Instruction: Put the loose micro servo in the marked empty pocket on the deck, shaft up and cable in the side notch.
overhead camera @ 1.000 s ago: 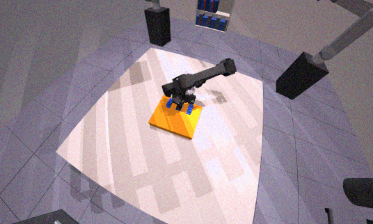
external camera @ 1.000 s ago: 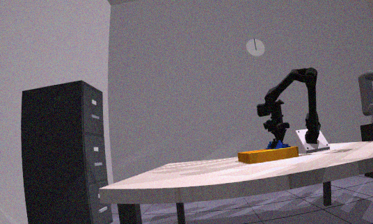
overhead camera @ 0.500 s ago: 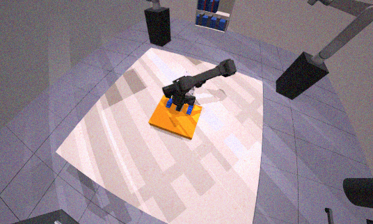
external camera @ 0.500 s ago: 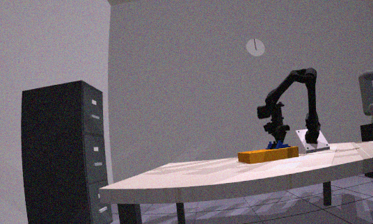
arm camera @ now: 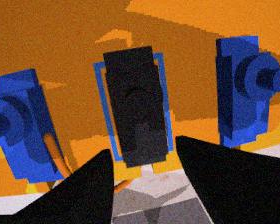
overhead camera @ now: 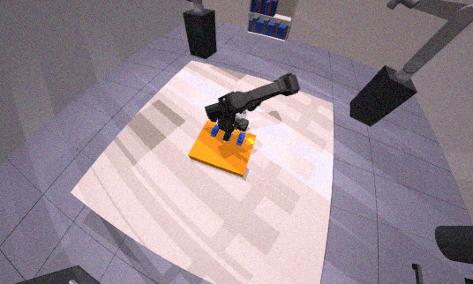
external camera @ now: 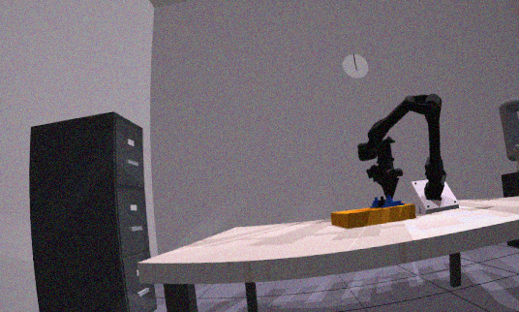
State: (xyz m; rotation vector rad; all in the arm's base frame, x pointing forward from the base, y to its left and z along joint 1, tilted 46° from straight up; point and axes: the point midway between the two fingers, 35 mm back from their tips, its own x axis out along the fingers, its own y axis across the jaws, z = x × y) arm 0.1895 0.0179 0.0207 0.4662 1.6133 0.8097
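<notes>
My gripper tip is 12 cm short of the orange deck, 5 cm above it and 2 cm to the right of it.
</notes>
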